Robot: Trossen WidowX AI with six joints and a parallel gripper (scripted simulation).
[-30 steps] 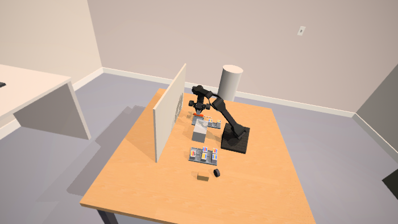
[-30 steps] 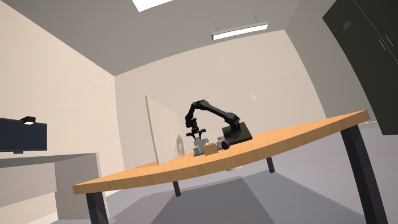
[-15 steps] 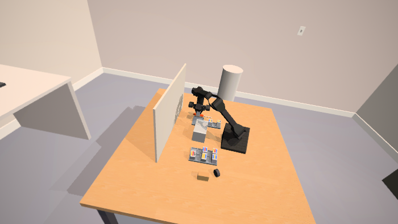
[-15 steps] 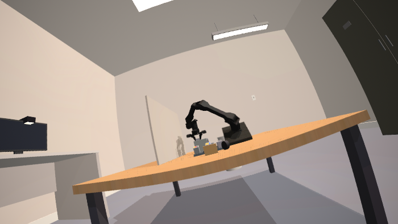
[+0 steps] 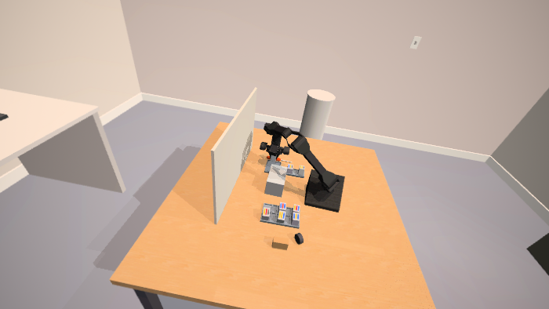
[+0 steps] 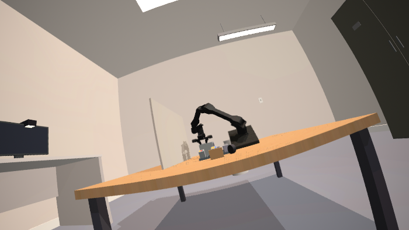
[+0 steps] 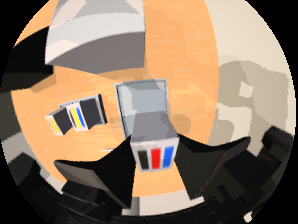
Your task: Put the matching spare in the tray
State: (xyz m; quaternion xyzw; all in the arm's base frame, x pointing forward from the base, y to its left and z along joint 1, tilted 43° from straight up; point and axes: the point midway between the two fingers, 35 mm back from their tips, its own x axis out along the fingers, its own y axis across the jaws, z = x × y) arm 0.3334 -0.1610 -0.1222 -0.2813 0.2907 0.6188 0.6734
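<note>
Now: gripper tip 15 cm past the grey tray, 6 cm above it and 3 cm to the right of it. Also, from my gripper tip: mounted unit 19 cm to the left, 4 cm behind, 2 cm below; then white stick 21 cm to the right, 21 cm behind, 6 cm below; then beige panel 20 cm ahead, 16 cm to the left, 16 cm above.
</note>
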